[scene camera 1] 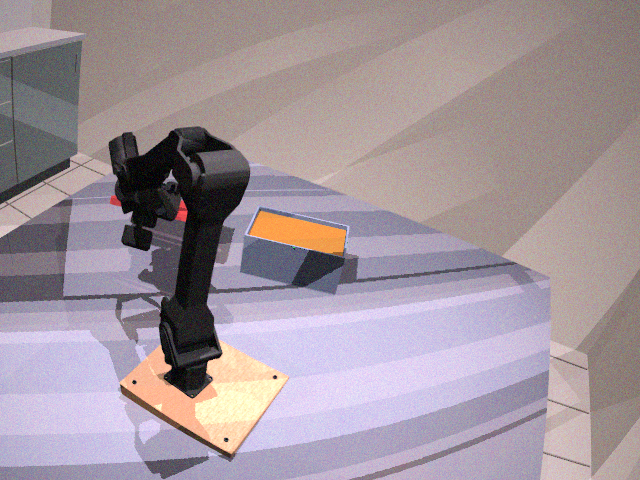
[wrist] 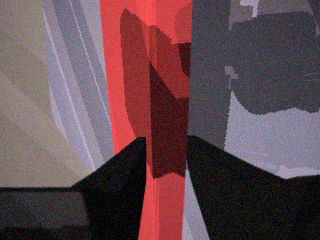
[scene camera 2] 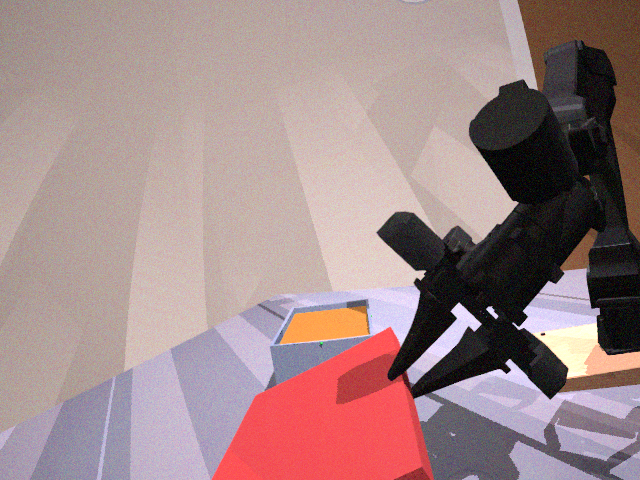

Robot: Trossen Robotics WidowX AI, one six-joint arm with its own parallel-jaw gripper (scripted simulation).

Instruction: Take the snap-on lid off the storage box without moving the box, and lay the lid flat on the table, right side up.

Scene:
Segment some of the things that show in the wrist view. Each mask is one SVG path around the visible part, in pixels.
My gripper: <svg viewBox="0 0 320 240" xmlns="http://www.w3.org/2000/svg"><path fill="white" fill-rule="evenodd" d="M146 138L137 137L113 156L111 160L71 187L0 187L0 240L138 240L147 177ZM187 136L186 158L193 191L210 240L320 240L320 175L306 175L285 179L262 168L257 168L195 135Z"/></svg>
A red lid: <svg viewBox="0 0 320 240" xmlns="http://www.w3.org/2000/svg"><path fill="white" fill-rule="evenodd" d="M100 0L102 40L114 156L137 137L146 138L147 177L139 240L182 240L193 0Z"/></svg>

